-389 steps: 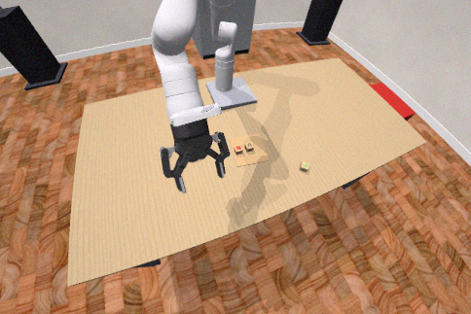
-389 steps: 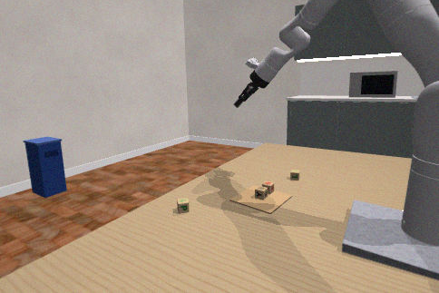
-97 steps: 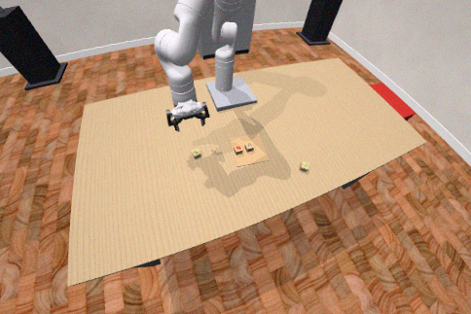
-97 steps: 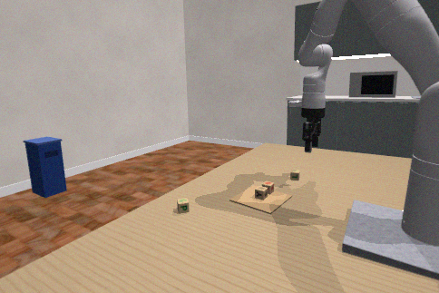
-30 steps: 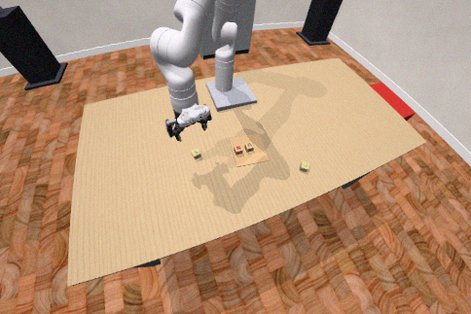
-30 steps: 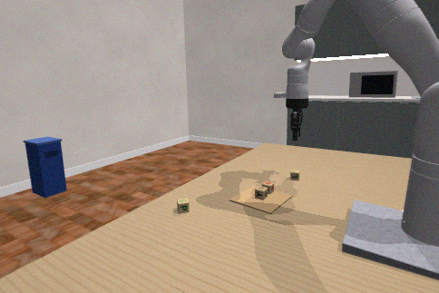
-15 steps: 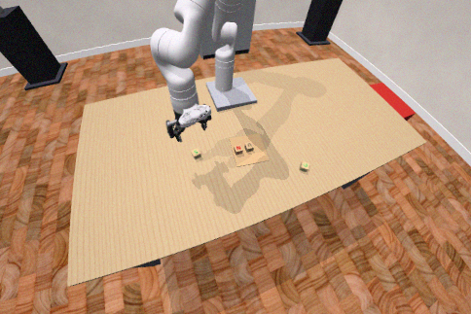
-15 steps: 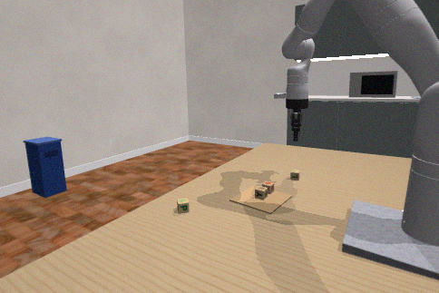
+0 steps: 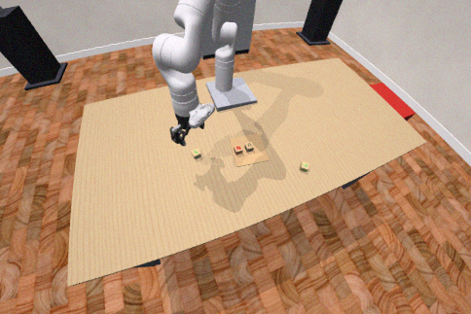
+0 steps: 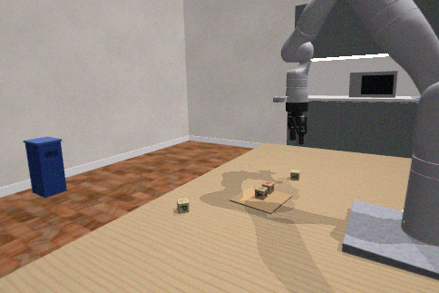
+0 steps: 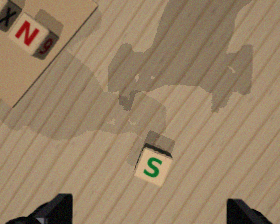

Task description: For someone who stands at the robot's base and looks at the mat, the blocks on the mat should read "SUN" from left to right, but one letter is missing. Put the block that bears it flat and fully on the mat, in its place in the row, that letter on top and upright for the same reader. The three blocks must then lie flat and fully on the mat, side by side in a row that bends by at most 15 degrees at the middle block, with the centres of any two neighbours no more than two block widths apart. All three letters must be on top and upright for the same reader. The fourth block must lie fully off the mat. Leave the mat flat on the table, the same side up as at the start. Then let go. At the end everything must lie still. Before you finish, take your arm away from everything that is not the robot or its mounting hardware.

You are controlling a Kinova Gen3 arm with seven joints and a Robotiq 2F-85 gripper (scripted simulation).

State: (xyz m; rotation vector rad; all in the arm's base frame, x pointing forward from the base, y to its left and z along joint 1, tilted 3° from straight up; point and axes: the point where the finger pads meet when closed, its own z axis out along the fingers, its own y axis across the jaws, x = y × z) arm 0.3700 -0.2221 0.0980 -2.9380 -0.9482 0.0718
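My gripper is now 13 cm above the green-lettered block. Round my hand: black U block 3 cm ahead, 22 cm to the left, 12 cm below; tan mat 3 cm ahead, 22 cm to the left, 14 cm below; red N block 3 cm ahead, 17 cm to the left, 12 cm below.
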